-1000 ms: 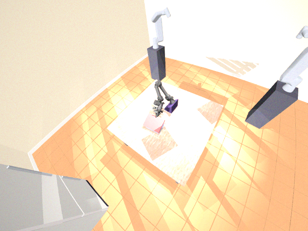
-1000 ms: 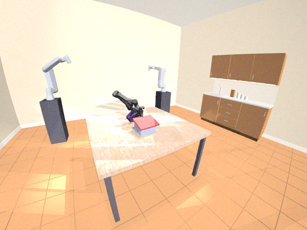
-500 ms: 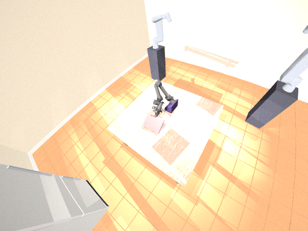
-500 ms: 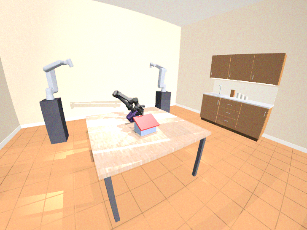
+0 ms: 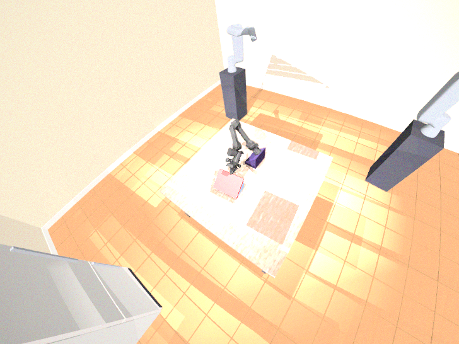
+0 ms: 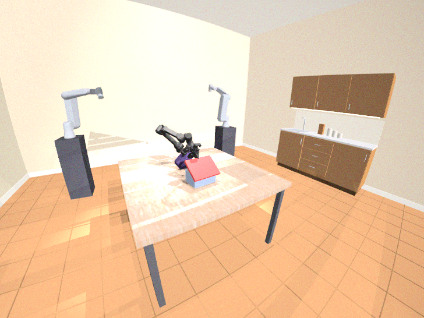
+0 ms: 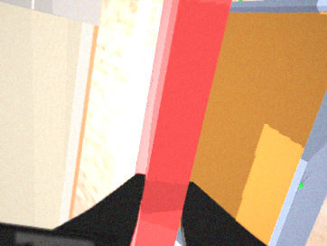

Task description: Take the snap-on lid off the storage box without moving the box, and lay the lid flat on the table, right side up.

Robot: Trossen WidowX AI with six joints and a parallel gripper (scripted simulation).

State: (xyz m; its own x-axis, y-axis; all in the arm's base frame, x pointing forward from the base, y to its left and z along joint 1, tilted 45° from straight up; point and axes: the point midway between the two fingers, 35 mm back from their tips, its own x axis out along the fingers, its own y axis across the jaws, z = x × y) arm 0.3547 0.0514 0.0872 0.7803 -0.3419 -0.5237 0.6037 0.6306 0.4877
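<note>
The red lid lies 7 cm ahead of my gripper tip, 5 cm below it and 1 cm to the left of it. Round my gripper tip: pale blue storage box: 13 cm below, 4 cm ahead, 1 cm to the left.
</note>
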